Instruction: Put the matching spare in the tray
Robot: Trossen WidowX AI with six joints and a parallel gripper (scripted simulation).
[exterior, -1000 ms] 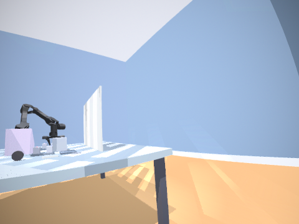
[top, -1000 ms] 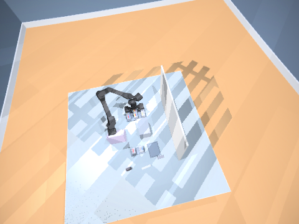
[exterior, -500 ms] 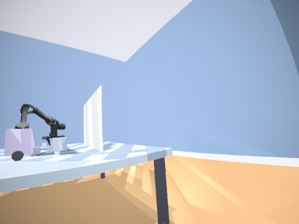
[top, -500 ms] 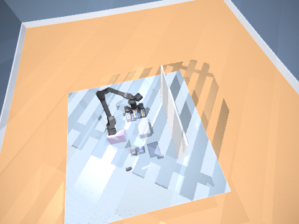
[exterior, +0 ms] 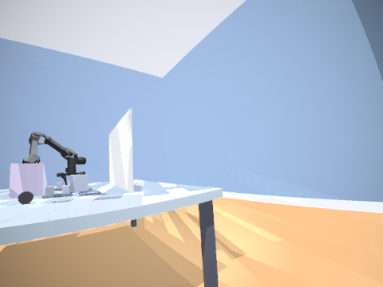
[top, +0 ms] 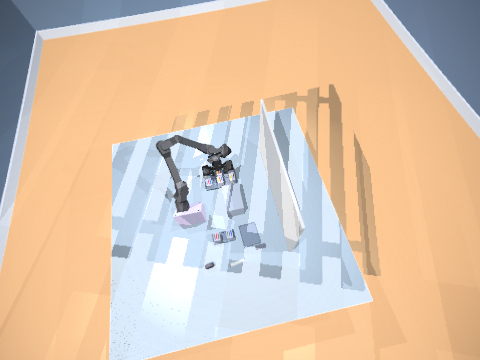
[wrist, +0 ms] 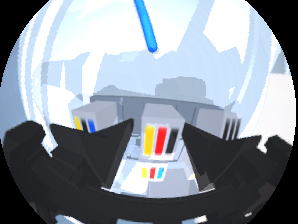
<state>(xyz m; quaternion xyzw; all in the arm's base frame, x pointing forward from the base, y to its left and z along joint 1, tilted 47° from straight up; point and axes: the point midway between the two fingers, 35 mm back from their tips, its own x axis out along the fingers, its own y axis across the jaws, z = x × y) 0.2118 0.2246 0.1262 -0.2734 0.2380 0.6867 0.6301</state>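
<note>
The spare is 20 mm above my gripper tip. The rest, counted from my gripper tip: grey tray (410 mm to the right, 130 mm ahead, 10 mm below); blue marker pen (150 mm to the left, 40 mm behind, 10 mm below); white upright panel (310 mm ahead, 210 mm above, 190 mm to the right).
</note>
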